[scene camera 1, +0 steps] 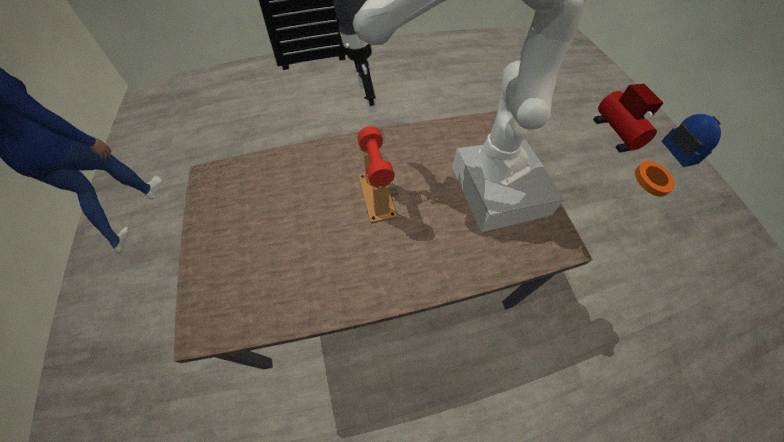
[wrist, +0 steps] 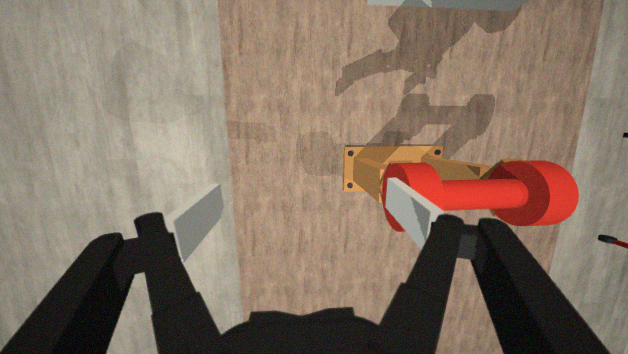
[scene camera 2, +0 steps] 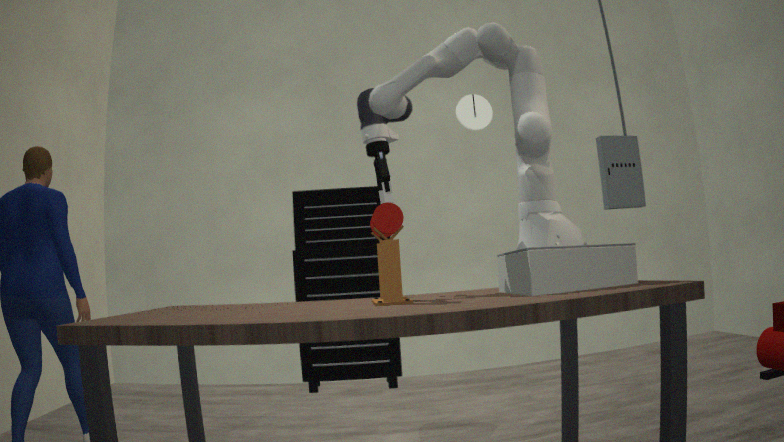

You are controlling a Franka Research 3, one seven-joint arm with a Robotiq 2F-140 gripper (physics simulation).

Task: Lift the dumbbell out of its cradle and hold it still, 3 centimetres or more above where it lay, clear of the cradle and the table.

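Note:
The red dumbbell point(scene camera 1: 374, 152) point(scene camera 2: 387, 219) point(wrist: 485, 194) rests level on the orange-brown cradle point(scene camera 1: 380, 200) point(scene camera 2: 389, 269) point(wrist: 350, 170), which stands on the brown table point(scene camera 1: 263, 247) point(scene camera 2: 219, 315) point(wrist: 280, 60). My gripper point(scene camera 1: 371, 102) point(scene camera 2: 385, 194) point(wrist: 305, 195) is wide open and empty, pointing down. It is above and beyond the dumbbell's far head in scene camera 1, off to that side of the bar. In the wrist view the right fingertip overlaps the nearer head, while the bar lies to the right, outside the fingers. Scene camera 2 shows the fingertips partly hidden behind the near head.
The arm's grey base block point(scene camera 1: 521, 203) point(scene camera 2: 581, 269) stands on the table, right of the cradle. A black drawer cabinet point(scene camera 1: 307, 32) point(scene camera 2: 340, 247) stands behind the table. A person in blue point(scene camera 1: 43, 131) point(scene camera 2: 35, 247) stands at the left. A red machine point(scene camera 1: 625, 118) is on the floor at right.

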